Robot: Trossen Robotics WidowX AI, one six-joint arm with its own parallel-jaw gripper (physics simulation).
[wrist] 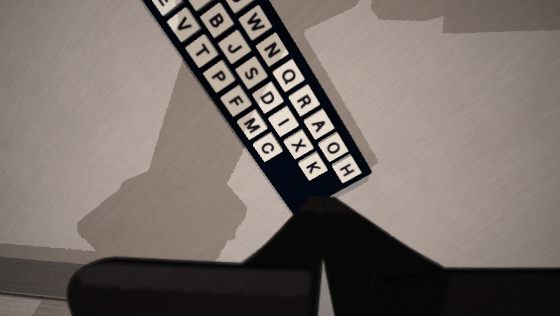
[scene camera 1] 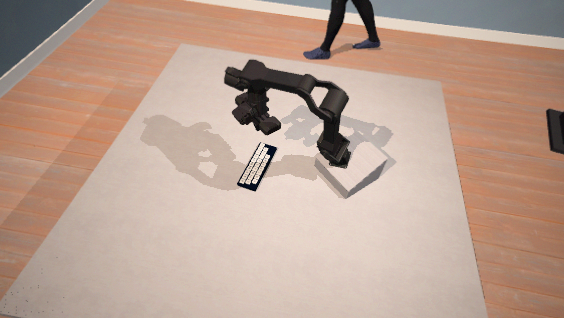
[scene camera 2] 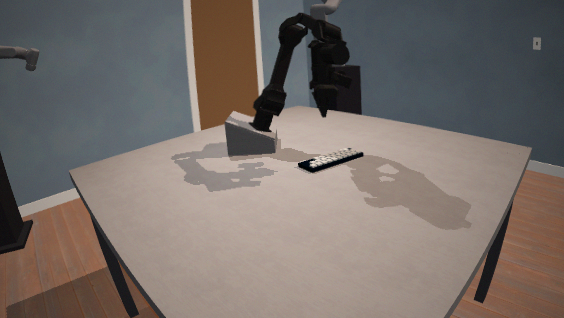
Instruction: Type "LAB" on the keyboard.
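Pixels of known places: gripper, fingertip midpoint: (wrist: 321,209) (scene camera 1: 257,130) (scene camera 2: 323,117); arm's base, link origin: (scene camera 1: 340,158) (scene camera 2: 259,127).
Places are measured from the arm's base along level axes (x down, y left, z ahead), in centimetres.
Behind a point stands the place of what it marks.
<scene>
The keyboard (scene camera 1: 257,166) @(x 5.9, y 11.6, z 26.8 cm) (scene camera 2: 331,160) @(x 5.7, y 7.9, z 30.1 cm) (wrist: 295,182) @(x 6.2, y 2.3, z 25.8 cm) is a dark navy board with white lettered keys and lies flat on the table (scene camera 1: 250,260) @(x 7.4, y 43.5, z 13.5 cm) (scene camera 2: 280,240) @(x 7.5, y -24.7, z 56.5 cm) (wrist: 450,125) @(x 7.5, y 0.3, z 38.2 cm). In the wrist view the A key (wrist: 318,125) @(x 5.7, y 5.6, z 29.4 cm) is in the right row near the board's lower end, and the B key (wrist: 216,20) @(x 5.7, y 15.1, z 27.0 cm) is in the middle row near the top. The L key does not show there. My black gripper (scene camera 2: 324,115) @(x -7.4, y 6.5, z 29.0 cm) (wrist: 321,209) @(x -7.4, y 6.5, z 29.0 cm) is shut and empty, pointing down. It is raised above the table; in the wrist view its tips overlap the keyboard's blank lower end.
The arm's grey wedge-shaped base block (scene camera 1: 367,167) @(x -1.8, y 1.2, z -9.8 cm) (scene camera 2: 250,142) @(x 3.2, y -5.9, z 4.2 cm) stands on the table beside the keyboard. A person's legs (scene camera 1: 336,25) show beyond the table's far edge. A dark pedestal (scene camera 2: 353,90) stands behind the table. The arm's shadows fall around the keyboard.
</scene>
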